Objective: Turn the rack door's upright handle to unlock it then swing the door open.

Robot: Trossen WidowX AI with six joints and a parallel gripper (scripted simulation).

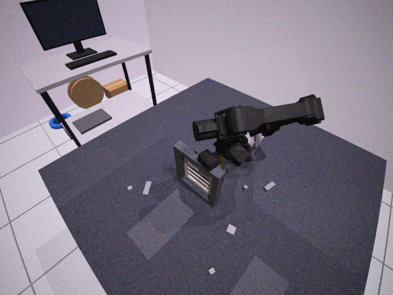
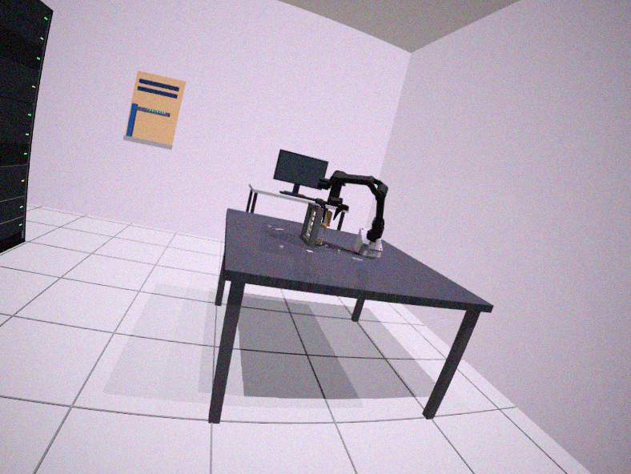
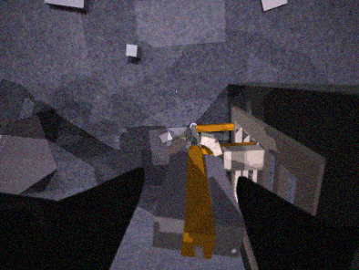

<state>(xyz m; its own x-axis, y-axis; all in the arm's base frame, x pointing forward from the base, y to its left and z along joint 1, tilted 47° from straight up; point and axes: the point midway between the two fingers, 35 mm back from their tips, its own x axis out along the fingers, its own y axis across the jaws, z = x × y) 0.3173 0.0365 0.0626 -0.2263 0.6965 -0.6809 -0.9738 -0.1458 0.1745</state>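
The orange upright handle lies 30 mm below my gripper tip and 10 mm to the right of it.
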